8 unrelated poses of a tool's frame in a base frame.
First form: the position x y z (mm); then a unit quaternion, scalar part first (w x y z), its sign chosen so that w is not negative.
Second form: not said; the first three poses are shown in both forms.
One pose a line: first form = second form
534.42 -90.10 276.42 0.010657 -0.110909 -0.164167 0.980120 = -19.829 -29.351 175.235 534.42 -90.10 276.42
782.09 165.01 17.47 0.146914 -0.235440 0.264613 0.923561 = -38.822 43.633 152.289 782.09 165.01 17.47
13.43 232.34 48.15 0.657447 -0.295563 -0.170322 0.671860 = -38.358 -22.104 87.194 13.43 232.34 48.15
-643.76 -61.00 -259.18 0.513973 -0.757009 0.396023 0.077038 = -104.260 54.543 10.610 -643.76 -61.00 -259.18
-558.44 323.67 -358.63 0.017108 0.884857 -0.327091 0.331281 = 157.563 -58.244 58.990 -558.44 323.67 -358.63
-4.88 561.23 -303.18 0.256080 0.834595 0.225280 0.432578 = 129.788 35.033 67.270 -4.88 561.23 -303.18
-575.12 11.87 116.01 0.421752 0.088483 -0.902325 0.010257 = 12.697 -129.480 1.472 -575.12 11.87 116.01
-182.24 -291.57 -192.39 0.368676 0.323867 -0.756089 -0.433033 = 47.639 -111.216 -63.696 -182.24 -291.57 -192.39
